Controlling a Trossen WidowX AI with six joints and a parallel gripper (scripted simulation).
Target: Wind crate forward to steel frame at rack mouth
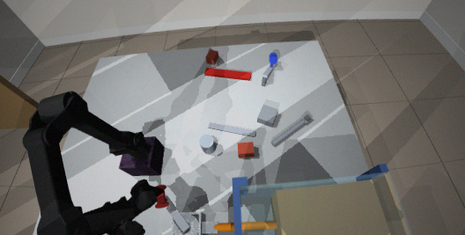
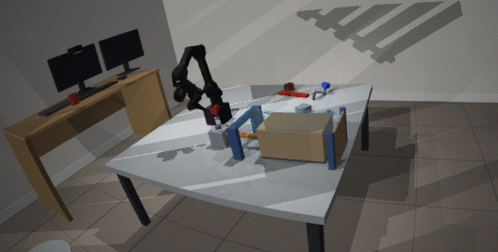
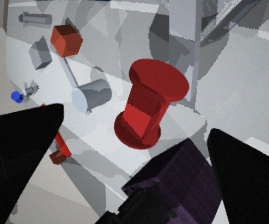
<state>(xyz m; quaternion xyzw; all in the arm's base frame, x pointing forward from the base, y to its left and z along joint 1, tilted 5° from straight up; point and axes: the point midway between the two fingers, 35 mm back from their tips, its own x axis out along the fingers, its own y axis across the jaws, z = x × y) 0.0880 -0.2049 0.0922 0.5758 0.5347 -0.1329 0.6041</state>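
Right now my gripper tip is 10 mm short of the red knob, 10 mm to the right of it and 40 mm above it. Also, from my gripper tip: red-knobbed handle (30 mm ahead, 20 mm to the right, 70 mm below); grey winch (50 mm ahead, 80 mm to the right, 160 mm below); blue steel frame (230 mm ahead, 90 mm to the right, 80 mm below).
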